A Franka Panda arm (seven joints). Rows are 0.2 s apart.
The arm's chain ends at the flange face. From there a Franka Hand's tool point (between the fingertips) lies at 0.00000 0.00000 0.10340 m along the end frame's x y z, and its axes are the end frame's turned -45 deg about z.
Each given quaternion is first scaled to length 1.
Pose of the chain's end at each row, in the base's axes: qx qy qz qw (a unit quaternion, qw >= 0); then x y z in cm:
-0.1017 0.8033 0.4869 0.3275 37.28 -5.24 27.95
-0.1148 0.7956 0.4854 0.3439 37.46 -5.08 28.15
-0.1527 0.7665 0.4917 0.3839 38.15 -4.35 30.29
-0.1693 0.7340 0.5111 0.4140 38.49 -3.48 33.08
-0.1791 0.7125 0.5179 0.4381 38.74 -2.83 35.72
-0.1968 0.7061 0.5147 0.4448 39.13 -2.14 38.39
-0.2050 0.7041 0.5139 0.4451 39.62 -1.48 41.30
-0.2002 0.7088 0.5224 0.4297 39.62 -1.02 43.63
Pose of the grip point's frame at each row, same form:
-0.4014 0.7032 0.3245 0.4889 41.70 3.54 24.73
-0.4105 0.6911 0.3168 0.5035 41.97 3.72 25.13
-0.4344 0.6497 0.3074 0.5428 42.68 4.66 28.00
-0.4373 0.6133 0.3138 0.5781 42.98 5.73 31.69
-0.4382 0.5898 0.3108 0.6030 43.28 6.42 34.90
-0.4520 0.5770 0.3053 0.6079 43.53 7.19 37.62
-0.4588 0.5721 0.3045 0.6079 43.92 7.89 40.52
-0.4562 0.5782 0.3182 0.5969 43.76 8.42 42.75

